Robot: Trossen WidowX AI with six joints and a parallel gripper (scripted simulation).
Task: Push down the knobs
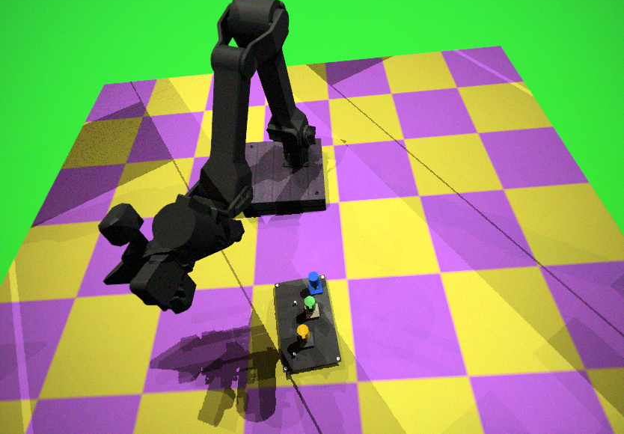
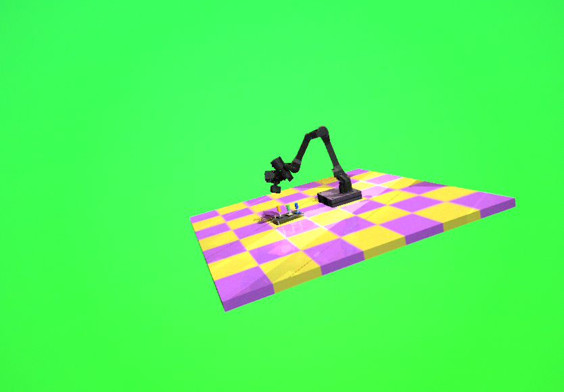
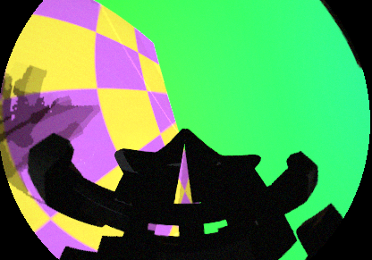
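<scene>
Now: the orange knob 30 cm to the left of my gripper tip, 10 cm below it and 5 cm ahead of it. Round my gripper tip: green knob (31 cm to the left, 11 cm below).
</scene>
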